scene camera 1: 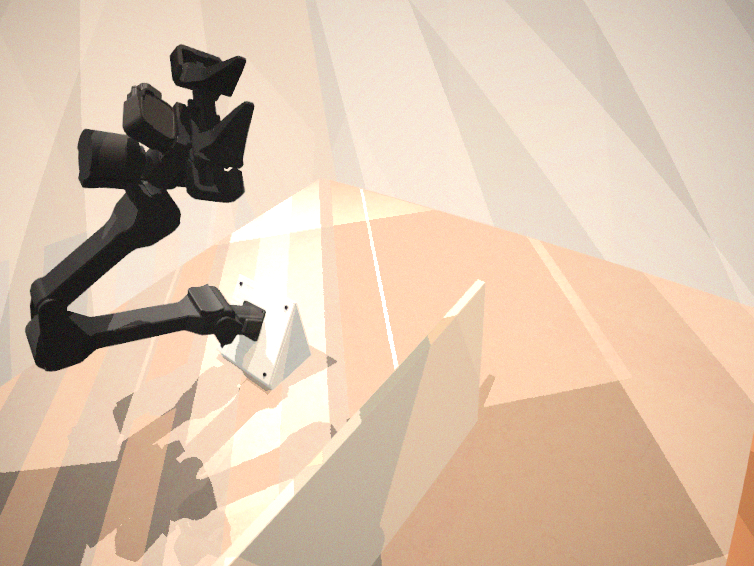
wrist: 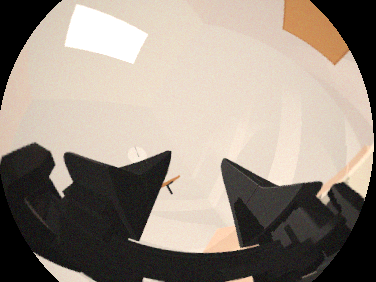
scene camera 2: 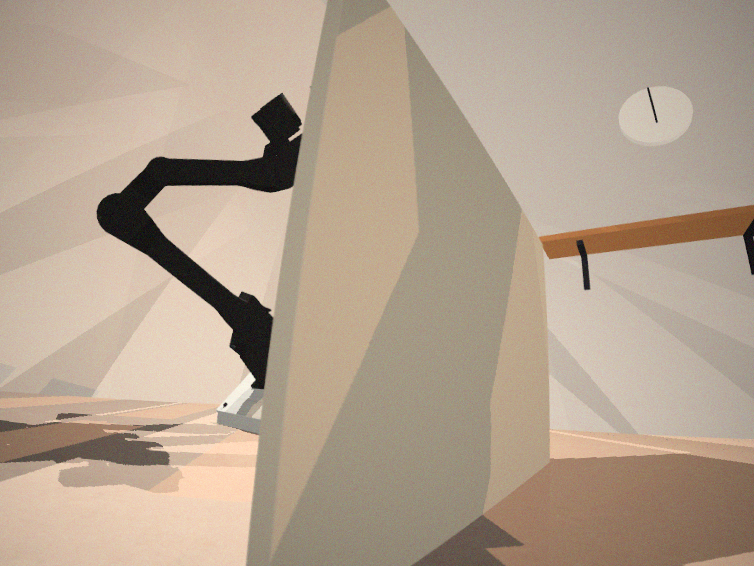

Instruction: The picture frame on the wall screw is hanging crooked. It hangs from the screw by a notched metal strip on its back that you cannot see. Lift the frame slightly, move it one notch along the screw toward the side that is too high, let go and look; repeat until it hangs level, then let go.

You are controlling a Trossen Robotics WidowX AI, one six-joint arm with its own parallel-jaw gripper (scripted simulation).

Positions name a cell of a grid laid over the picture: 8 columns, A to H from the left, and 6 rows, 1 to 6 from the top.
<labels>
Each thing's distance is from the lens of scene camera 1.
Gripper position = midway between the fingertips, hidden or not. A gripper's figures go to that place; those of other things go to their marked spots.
my gripper (scene camera 1: C1): 0.52 m
wall panel (scene camera 1: D6): 0.55 m
</labels>
